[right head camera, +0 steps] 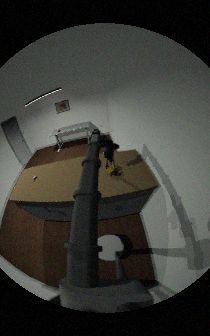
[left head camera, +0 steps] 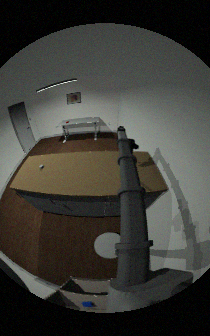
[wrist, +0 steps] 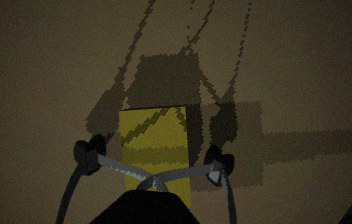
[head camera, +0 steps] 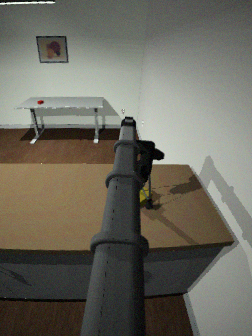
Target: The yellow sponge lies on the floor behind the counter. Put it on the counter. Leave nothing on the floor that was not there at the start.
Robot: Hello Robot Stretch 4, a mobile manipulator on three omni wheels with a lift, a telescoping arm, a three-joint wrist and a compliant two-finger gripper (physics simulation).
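Places are measured from the robot's base along level axes (x ahead, y left, z up), in centimetres.
Pixels of known places: gripper, between the fingertips: (wrist: 156,152); robot's base, origin of its link: (right head camera: 109,246) (left head camera: 108,244).
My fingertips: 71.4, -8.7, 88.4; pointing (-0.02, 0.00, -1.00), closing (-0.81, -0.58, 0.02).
Note:
Ahead of a thing's pixels: the offset from my fingertips to its top centre, as dx, dy, dz. Level surfaces: height alone.
The yellow sponge {+0.2, -0.2, +4.3} (head camera: 144,194) (right head camera: 110,171) (wrist: 155,125) lies flat on the wooden counter top {dz -0.2} (head camera: 50,210) (left head camera: 75,175) (right head camera: 55,182) (wrist: 45,65), near the counter's right end. My gripper (wrist: 156,152) is open and points down over the sponge. In the wrist view its two dark fingertips stand apart from the sponge's left and right sides, with counter showing in the gaps. The near end of the sponge is hidden by the gripper's body. In the head camera view the arm hides part of the sponge. The floor behind the counter is mostly hidden by the counter.
A pale table {dz -19.2} (head camera: 75,102) with a small red object (head camera: 40,102) stands at the far wall. A small white object {-3.2, +95.9, +2.2} (left head camera: 41,167) (right head camera: 35,177) lies on the counter's left part. A wall rises close on the right. A blue object (left head camera: 88,304) lies in a tray at my base.

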